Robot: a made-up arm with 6 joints. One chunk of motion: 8 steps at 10 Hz.
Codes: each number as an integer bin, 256 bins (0 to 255) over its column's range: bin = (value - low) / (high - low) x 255, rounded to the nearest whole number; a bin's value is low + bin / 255 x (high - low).
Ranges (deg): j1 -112.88..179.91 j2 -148.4..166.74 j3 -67.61..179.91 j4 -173.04..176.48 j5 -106..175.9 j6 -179.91..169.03
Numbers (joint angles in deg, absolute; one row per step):
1: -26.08 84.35 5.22 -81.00 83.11 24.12
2: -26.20 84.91 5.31 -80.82 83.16 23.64
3: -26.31 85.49 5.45 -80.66 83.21 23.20
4: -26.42 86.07 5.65 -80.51 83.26 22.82
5: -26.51 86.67 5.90 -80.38 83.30 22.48
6: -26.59 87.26 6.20 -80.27 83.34 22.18
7: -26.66 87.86 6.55 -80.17 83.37 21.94
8: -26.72 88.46 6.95 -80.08 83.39 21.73
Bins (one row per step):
1: 76 188 75 67 171 149
2: 75 189 75 67 171 149
3: 75 189 75 67 171 148
4: 75 190 75 68 171 148
5: 75 190 76 68 171 148
6: 75 191 76 68 171 148
7: 75 191 76 68 171 148
8: 75 192 77 68 171 147

